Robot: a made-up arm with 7 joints.
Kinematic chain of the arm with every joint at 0, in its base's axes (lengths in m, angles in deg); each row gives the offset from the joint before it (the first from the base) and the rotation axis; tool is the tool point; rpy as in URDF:
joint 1: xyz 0 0 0.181 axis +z
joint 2: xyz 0 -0.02 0.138 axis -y
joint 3: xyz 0 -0.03 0.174 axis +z
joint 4: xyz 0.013 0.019 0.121 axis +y
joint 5: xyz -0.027 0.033 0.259 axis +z
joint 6: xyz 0 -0.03 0.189 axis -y
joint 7: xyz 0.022 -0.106 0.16 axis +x
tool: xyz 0 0 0 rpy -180 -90 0
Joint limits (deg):
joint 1: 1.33..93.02
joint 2: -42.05..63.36
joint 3: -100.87..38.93
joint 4: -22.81..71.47
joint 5: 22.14..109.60
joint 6: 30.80..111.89
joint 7: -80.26..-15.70
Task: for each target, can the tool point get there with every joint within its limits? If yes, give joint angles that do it. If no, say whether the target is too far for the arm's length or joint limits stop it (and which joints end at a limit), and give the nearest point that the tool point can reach.
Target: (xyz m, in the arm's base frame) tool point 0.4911 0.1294 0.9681
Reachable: yes | joints 50.78 -30.70 -48.53 21.59 55.58 75.75 -54.31
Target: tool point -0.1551 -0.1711 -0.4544
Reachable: no: joint limits stop it (at a limit: joint 1, joint 2, joint 3, joint 4, joint 6) | nearest point -0.3741 -0.4608 0.2952 | short by 0.833 m
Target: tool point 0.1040 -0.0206 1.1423
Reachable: yes | joints 74.52 -10.15 -80.22 1.43 56.46 72.49 -73.09
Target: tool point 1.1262 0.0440 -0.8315
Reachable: no: too far | nearest point 0.7098 0.0277 0.1788 | short by 1.093 m
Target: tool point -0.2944 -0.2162 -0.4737
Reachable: no: joint limits stop it (at a limit: joint 1, joint 2, joint 3, joint 4, joint 6) | nearest point -0.3973 -0.4523 0.2932 | short by 0.809 m
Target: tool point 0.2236 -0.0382 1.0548
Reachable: yes | joints 27.34 18.26 6.13 40.45 73.98 75.52 -31.78
